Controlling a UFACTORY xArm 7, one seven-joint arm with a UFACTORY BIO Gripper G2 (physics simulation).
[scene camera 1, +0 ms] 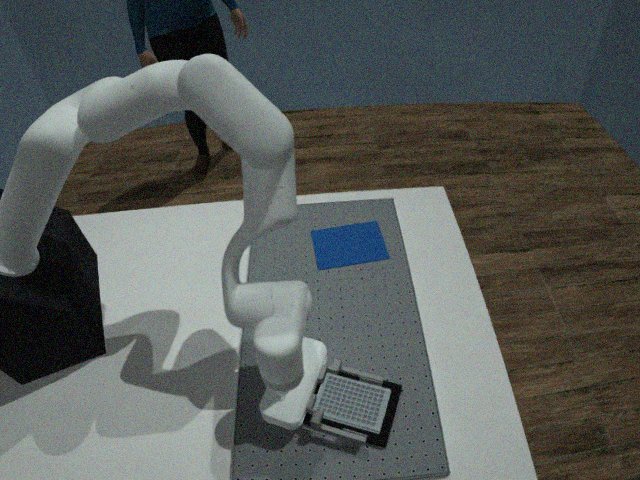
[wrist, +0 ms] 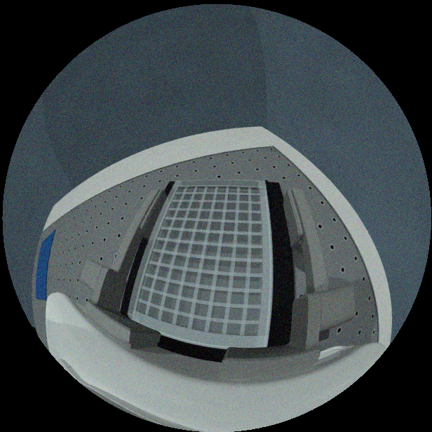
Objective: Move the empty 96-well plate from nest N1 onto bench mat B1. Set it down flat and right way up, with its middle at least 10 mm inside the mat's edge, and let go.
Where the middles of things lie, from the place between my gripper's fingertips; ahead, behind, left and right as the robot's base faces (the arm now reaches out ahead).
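As I look at the 96-well plate (scene camera 1: pixel 347 401), my hand is 20 mm to the right of it and 40 mm beyond it. The black nest N1 (scene camera 1: pixel 389 415) is 20 mm below my hand, 40 mm behind it and 20 mm to the left of it. Measured from my hand too, the blue bench mat B1 (scene camera 1: pixel 359 243) is 20 mm below, 70 mm behind and 410 mm to the left.
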